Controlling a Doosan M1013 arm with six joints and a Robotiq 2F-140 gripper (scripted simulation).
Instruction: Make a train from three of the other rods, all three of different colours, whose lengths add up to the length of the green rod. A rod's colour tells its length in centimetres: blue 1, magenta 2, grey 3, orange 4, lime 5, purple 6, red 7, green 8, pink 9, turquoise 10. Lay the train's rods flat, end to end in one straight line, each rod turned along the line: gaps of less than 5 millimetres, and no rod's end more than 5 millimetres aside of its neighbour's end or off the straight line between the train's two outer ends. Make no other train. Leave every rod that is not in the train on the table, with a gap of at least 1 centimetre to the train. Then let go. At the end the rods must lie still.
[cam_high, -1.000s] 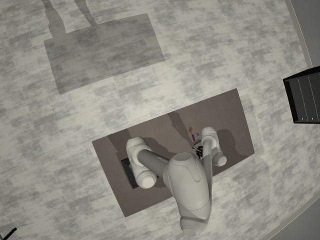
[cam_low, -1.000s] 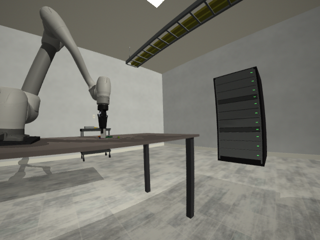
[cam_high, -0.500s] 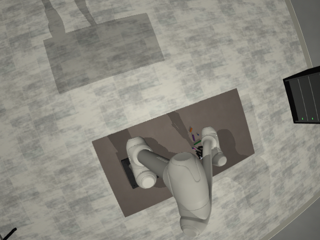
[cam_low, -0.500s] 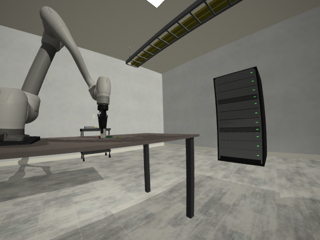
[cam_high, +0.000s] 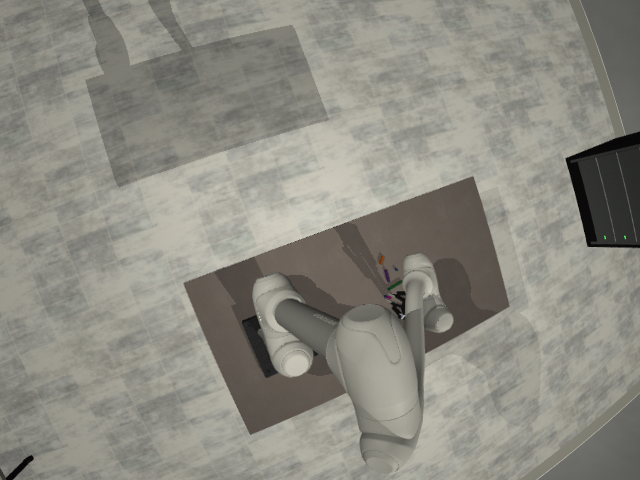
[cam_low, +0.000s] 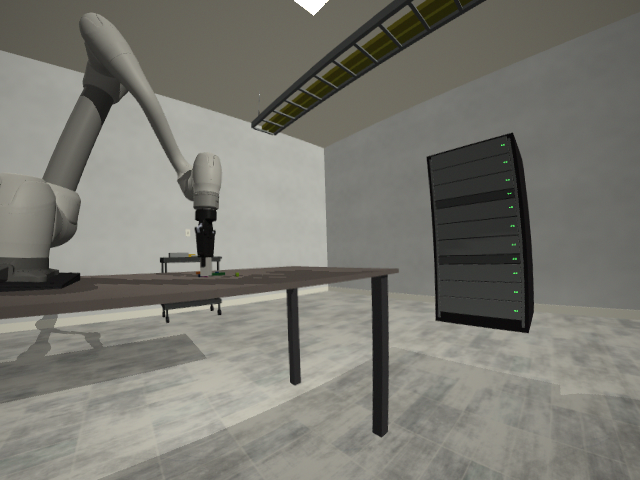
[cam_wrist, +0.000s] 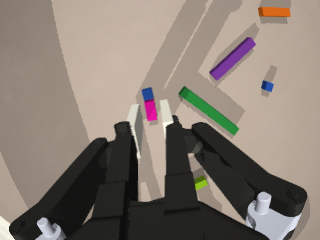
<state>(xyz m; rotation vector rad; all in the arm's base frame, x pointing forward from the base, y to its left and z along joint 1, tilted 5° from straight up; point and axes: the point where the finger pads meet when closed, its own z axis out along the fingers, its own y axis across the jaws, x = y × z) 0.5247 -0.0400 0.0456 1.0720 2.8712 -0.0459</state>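
The magenta rod lies 3 cm below my hand. The rest, counted from my hand: lime rod (10 cm ahead, 5 cm to the right, 3 cm below); purple rod (10 cm to the left, 3 cm below, 3 cm ahead); green rod (5 cm ahead, 4 cm to the left, 3 cm below).
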